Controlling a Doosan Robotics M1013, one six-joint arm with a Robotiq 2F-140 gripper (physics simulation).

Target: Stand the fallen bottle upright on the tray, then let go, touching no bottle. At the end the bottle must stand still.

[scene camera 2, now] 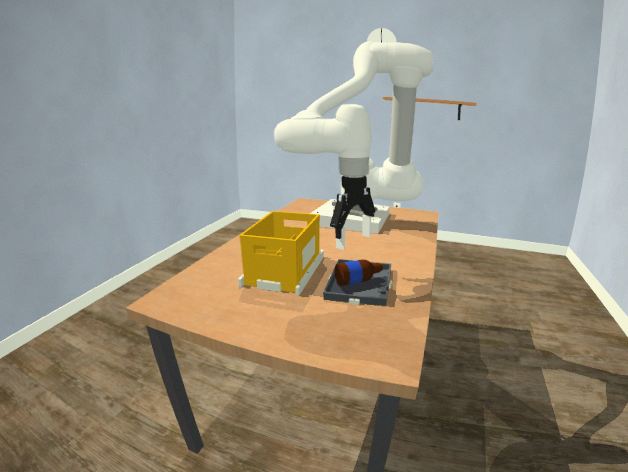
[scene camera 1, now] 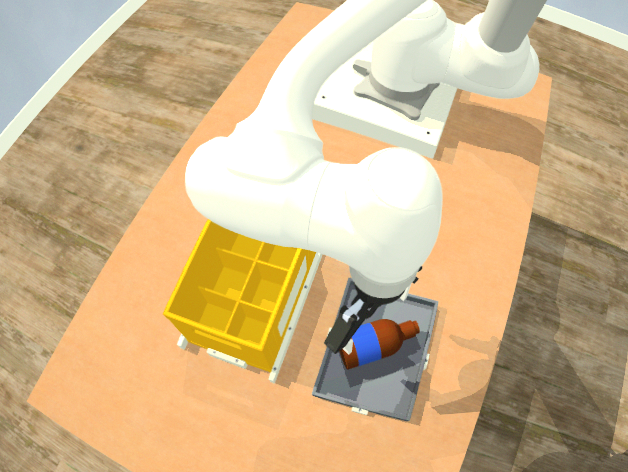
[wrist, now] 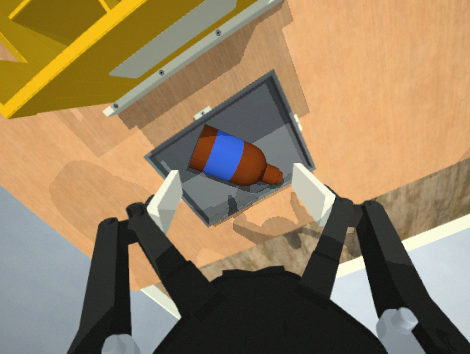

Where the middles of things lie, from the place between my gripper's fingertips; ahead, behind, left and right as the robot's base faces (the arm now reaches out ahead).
My hand is 150 mm to the left of the white rail [scene camera 1: 272, 378], 130 mm above it and 10 mm short of it.
